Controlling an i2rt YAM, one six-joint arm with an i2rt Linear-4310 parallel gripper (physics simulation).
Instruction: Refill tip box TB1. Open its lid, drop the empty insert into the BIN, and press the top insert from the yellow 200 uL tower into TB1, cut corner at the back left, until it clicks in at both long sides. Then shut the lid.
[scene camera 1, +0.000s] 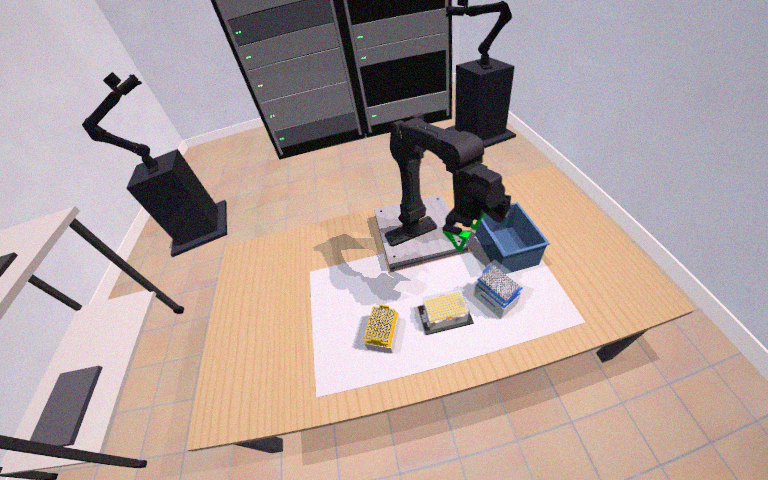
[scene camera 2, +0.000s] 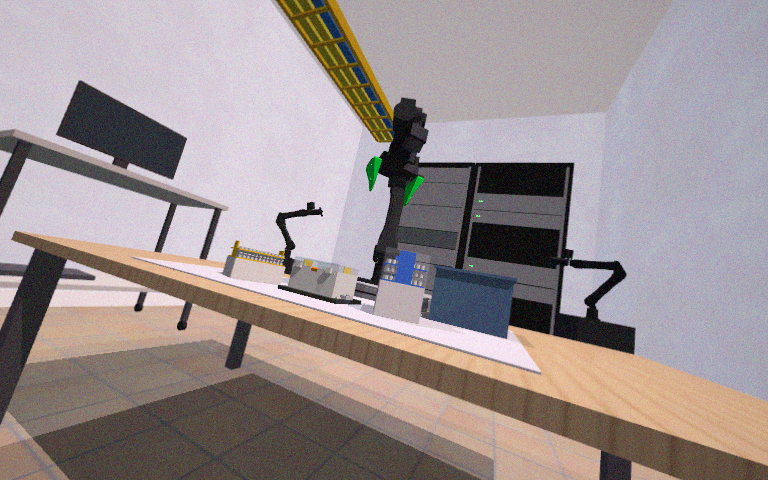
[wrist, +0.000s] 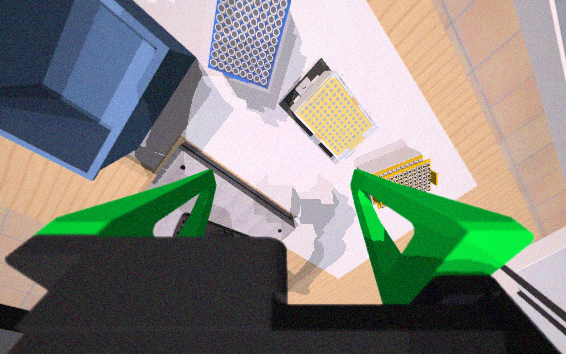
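My gripper (scene camera 1: 467, 240) (scene camera 2: 388, 196) (wrist: 283, 177) is open, with no object between its green fingers. It hangs high near the arm's base and the bin. Tip box TB1 (scene camera 1: 446, 309) (scene camera 2: 321, 279) (wrist: 334, 117) stands in a dark holder at the middle of the white mat. A clear lid appears to lie shut over its yellow insert. The yellow tower (scene camera 1: 380, 327) (scene camera 2: 254, 267) (wrist: 406, 176) stands left of TB1 in the scene views, partly behind the right finger in the wrist view. The blue BIN (scene camera 1: 512, 259) (scene camera 2: 471, 302) (wrist: 135, 65) stands at the back right; part of its inside is shadowed.
A blue tower (scene camera 1: 498, 287) (scene camera 2: 398, 300) (wrist: 249, 42) filled with tips stands between TB1 and the bin on the white mat (scene camera 1: 339, 373) (wrist: 440, 165). The arm's grey base plate (scene camera 1: 404, 257) (wrist: 232, 192) lies at the mat's back edge, with the bin close beside it.
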